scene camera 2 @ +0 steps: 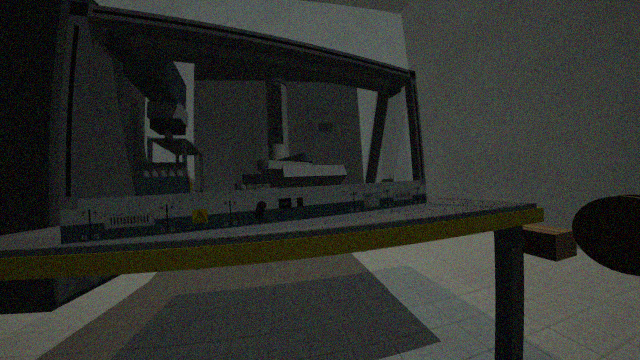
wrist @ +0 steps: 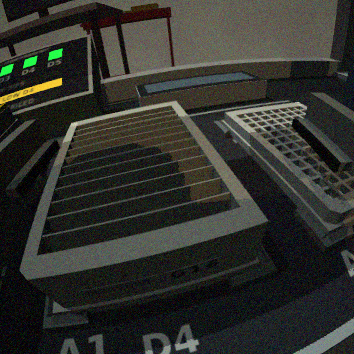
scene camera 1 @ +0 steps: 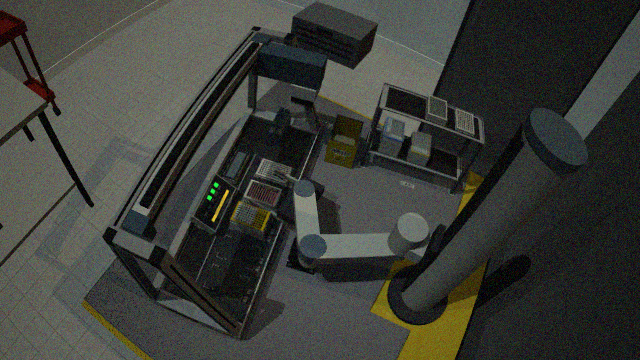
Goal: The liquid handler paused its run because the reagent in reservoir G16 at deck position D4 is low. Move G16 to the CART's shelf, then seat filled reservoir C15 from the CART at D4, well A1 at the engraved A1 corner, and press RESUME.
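Seen in the pictures: gripper, fingertip midpoint: point(scene camera 2: 260, 185) point(wrist: 169, 115) point(scene camera 1: 262, 184); arm's base at its link origin: point(scene camera 1: 417, 295).
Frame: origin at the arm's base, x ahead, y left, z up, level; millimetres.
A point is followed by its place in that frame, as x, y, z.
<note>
Reservoir G16 point(scene camera 1: 262, 194) {694, -26, 92} point(wrist: 145, 239) {638, -42, 102}, a pale-rimmed trough with parallel dividers, sits level on the deck at D4, behind the "A1 D4" marking in the wrist view; its front label is dim. My gripper point(wrist: 169, 115) {709, -51, 112} is open and empty, with one dark finger beyond each long side of G16. Its fingertips are hard to make out in scene camera 1. The cart point(scene camera 1: 405, 101) {385, -531, 363} has a pale tray point(scene camera 1: 437, 110) {255, -538, 391} and a gridded plate point(scene camera 1: 465, 121) {130, -585, 376} on its top shelf; no label is readable, so I cannot tell which is C15. The status screen point(scene camera 1: 213, 205) {798, 139, 139} point(wrist: 45, 75) {807, 71, 134} shows green squares and a yellow low-D4 bar.
A white gridded rack point(scene camera 1: 274, 169) {721, -155, 85} point(wrist: 280, 165) {693, -112, 83} stands beside G16, close to one finger. A yellow rack point(scene camera 1: 251, 216) {661, 97, 136} is on the other side. A low blue-topped box point(scene camera 1: 236, 165) {853, -81, 93} point(wrist: 200, 82) {845, -84, 94} lies behind. A yellow bin point(scene camera 1: 341, 156) {535, -376, 72} stands between handler and cart. The handler's frame surrounds the deck.
</note>
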